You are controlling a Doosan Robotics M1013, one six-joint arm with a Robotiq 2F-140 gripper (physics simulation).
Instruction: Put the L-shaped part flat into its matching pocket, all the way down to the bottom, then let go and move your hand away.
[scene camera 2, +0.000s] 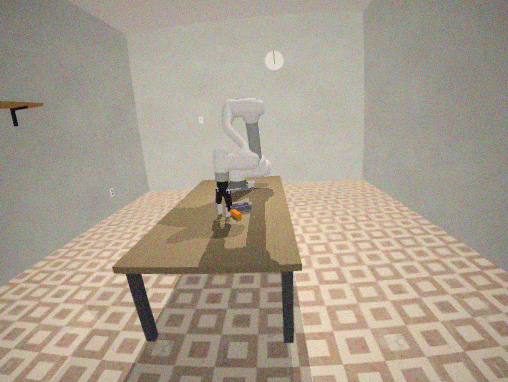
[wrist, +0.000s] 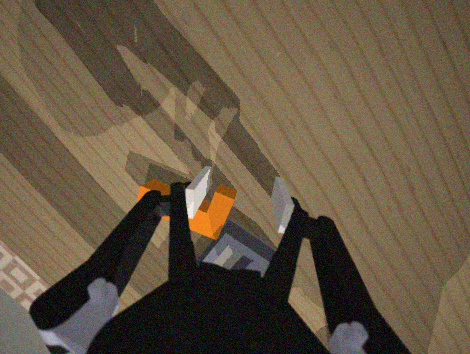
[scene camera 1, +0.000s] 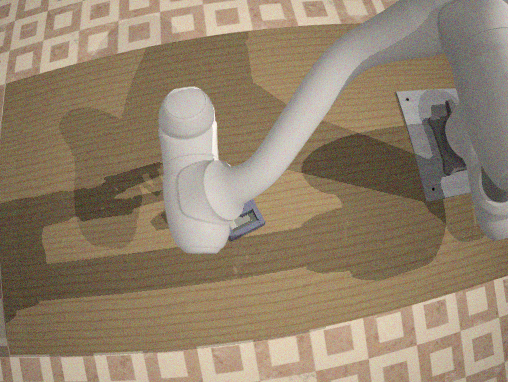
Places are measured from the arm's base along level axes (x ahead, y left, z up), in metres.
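Pixels of known places: gripper, fingertip midpoint: (scene camera 2: 224, 215) (wrist: 241, 182); arm's base, origin of the base link: (scene camera 2: 238, 185) (scene camera 1: 460, 142).
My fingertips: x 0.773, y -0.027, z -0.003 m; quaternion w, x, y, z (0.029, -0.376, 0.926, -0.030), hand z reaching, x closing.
For each thing: its top centre in the pictures, then the offset to it from my fingertips. Level surfaces: height alone.
- orange L-shaped part, middle of its top: (wrist: 182, 203) (scene camera 2: 233, 212) dx +0.027, dy +0.066, dz +0.028 m
- blue-grey pocket block, middle of its top: (wrist: 224, 287) (scene camera 1: 234, 204) (scene camera 2: 239, 204) dx -0.095, dy +0.098, dz +0.035 m
- wooden table, its level: dz -0.002 m
The orange L-shaped part (scene camera 2: 236, 214) (wrist: 221, 212) lies on the table beside the blue-grey pocket block (scene camera 1: 253, 208) (scene camera 2: 245, 206) (wrist: 247, 236). In scene camera 1 the arm hides the part. My gripper (scene camera 2: 224, 211) (wrist: 241, 182) is open, with its light finger pads partly apart and no part between them. In the wrist view the left pad covers the middle of the orange part, and the right pad stands well to the right of it. The pocket block shows below the part in the wrist view, partly hidden by the gripper body. Its recess looks unfilled where it shows.
The wooden table (scene camera 1: 175, 320) (scene camera 2: 165, 250) carries broad arm shadows. The arm's metal base plate (scene camera 1: 455, 186) is at the right in scene camera 1. A wall shelf (scene camera 2: 22, 105) is at the far left in scene camera 2, away from the table.
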